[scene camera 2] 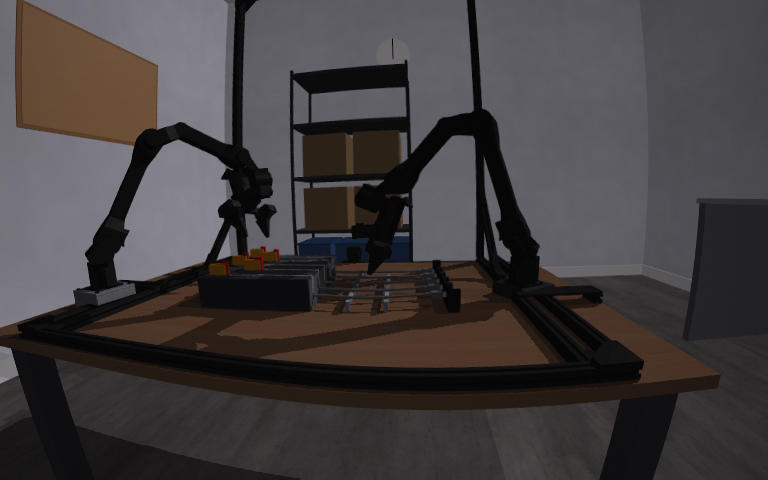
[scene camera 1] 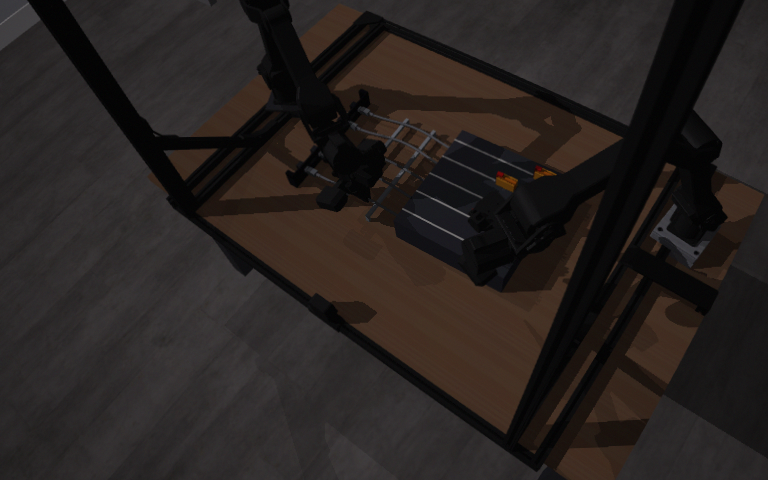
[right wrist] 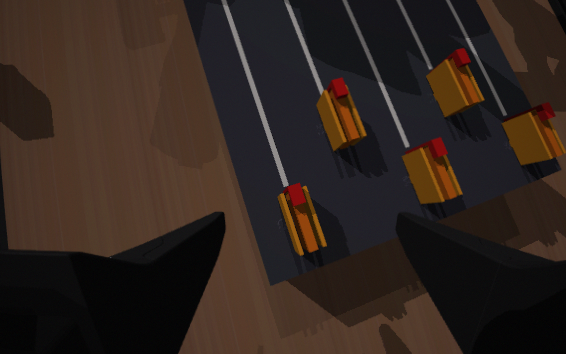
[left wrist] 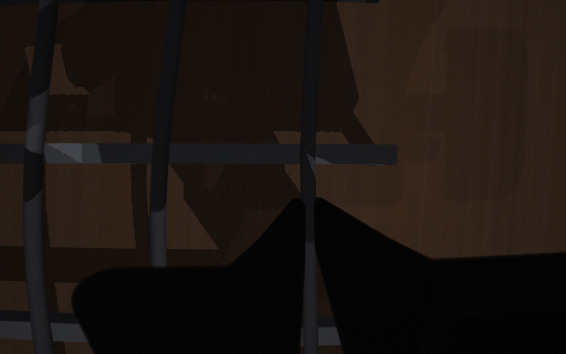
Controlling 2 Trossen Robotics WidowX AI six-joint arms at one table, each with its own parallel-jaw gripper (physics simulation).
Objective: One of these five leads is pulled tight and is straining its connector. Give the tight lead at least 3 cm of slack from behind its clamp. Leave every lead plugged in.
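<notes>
Five grey leads run from black connectors across two cross bars onto a dark block with orange clamps. My left gripper is shut on an outermost lead just behind a cross bar, near that bar's end. My right gripper is open and empty above the clamp end of the block.
A black rail frame edges the wooden table. Upright frame posts stand at the sides. Behind the table a shelf rack holds cardboard boxes, with a blue crate at its foot.
</notes>
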